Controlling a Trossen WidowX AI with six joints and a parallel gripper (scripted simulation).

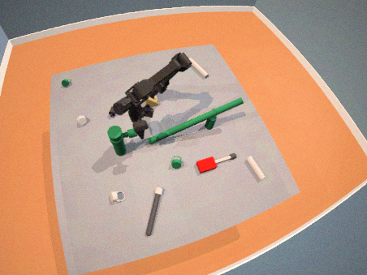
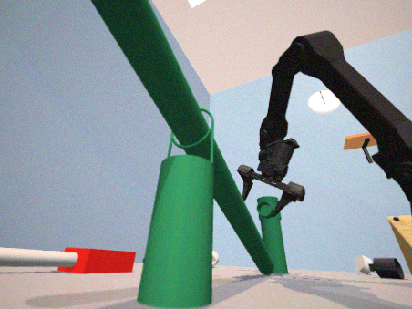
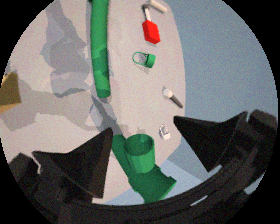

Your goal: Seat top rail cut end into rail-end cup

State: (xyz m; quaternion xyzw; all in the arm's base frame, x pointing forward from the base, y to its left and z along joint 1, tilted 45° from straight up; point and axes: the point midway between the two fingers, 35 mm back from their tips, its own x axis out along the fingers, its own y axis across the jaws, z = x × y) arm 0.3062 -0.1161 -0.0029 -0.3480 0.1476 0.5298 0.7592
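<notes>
My gripper tip is now 1 cm past the rail-end cup, 5 cm to the left of it and 1 cm below it. From my gripper tip the other things lie so: black piece: 24 cm behind, 15 cm to the right, 13 cm below; small post: 8 cm behind, 40 cm to the left, 4 cm below; red-headed tool: 15 cm ahead, 39 cm to the left, 13 cm below.
</notes>
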